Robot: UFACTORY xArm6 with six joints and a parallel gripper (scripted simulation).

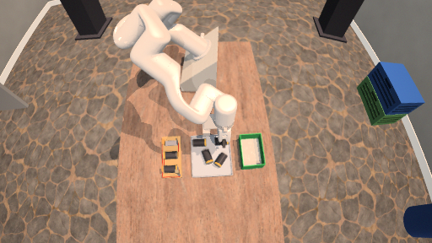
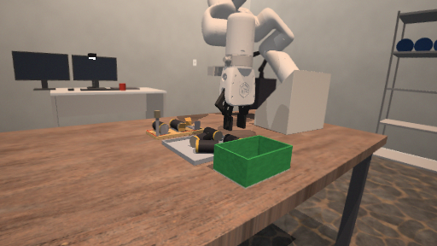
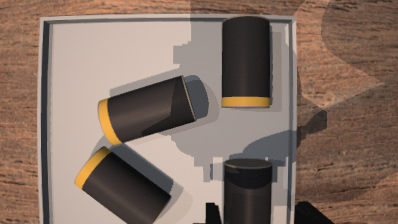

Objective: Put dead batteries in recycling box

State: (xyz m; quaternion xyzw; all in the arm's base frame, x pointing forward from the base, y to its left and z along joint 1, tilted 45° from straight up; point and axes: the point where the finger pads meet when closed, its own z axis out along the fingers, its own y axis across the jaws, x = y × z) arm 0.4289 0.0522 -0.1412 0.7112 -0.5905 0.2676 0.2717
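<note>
The grey tray lies 7 cm below my hand, 7 cm ahead of it and 4 cm to the right of it. From my hand the other things lie so: green recycling box 14 cm to the left, 6 cm below, 4 cm ahead.
</note>
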